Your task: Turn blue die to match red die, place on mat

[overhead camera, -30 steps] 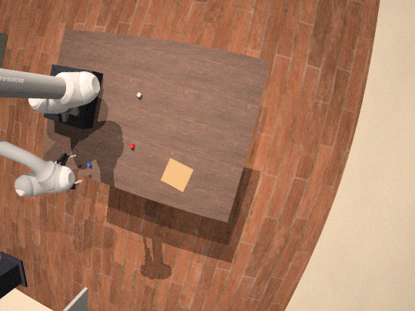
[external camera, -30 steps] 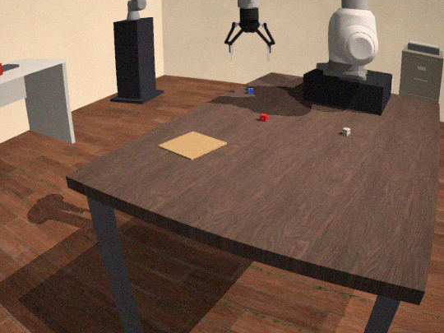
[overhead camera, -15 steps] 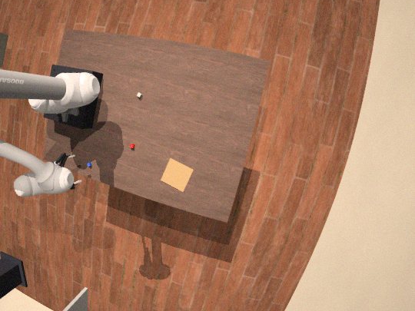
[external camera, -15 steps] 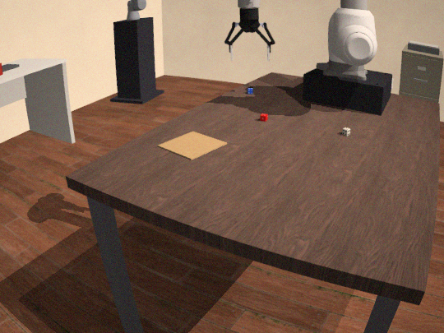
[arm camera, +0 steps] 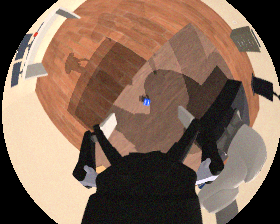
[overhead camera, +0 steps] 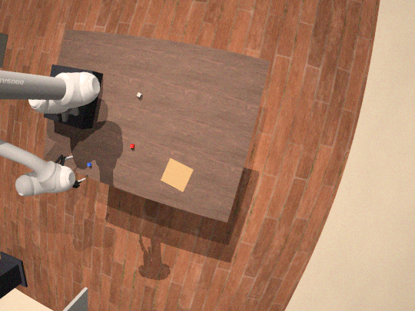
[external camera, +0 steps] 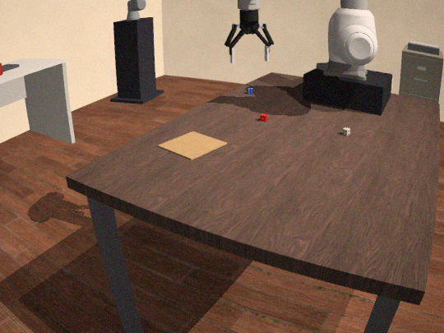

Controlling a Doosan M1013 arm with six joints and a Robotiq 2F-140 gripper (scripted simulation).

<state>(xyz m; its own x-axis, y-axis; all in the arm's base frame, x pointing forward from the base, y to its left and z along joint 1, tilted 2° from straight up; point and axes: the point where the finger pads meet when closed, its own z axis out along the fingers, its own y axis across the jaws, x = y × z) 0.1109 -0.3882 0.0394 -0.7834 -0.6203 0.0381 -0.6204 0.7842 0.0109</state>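
Now: hand 130 mm above the blue die. Round my hand: white die (320 mm ahead, 430 mm to the left, 130 mm below); then tan mat (560 mm ahead, 20 mm to the left, 140 mm below); then red die (300 mm ahead, 150 mm to the left, 130 mm below).
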